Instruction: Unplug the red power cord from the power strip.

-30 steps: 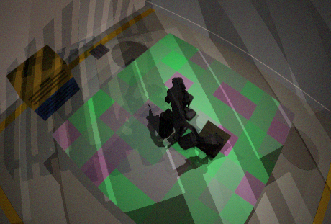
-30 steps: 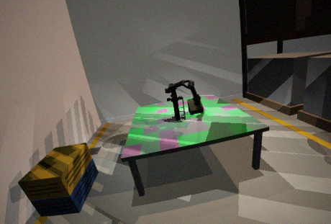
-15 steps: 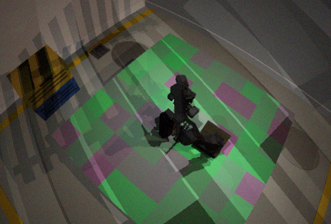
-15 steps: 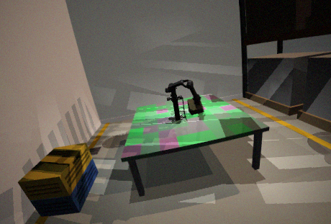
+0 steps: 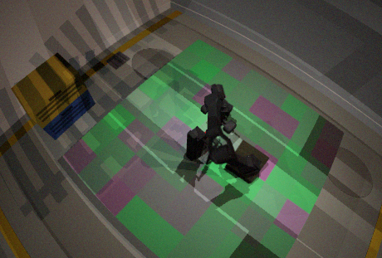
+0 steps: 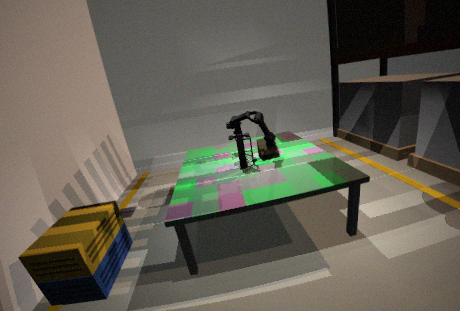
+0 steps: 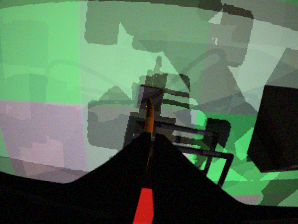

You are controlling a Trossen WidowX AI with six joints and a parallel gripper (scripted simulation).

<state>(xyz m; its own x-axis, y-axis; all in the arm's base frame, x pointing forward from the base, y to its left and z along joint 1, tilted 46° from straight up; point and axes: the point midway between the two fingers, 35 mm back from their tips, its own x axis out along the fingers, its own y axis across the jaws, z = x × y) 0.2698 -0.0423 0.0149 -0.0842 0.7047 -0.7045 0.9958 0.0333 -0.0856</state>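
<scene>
The red plug lies 7 cm to the left of my gripper tip. Round my gripper tip: grey square 14 cm below, 2 cm to the left.
</scene>
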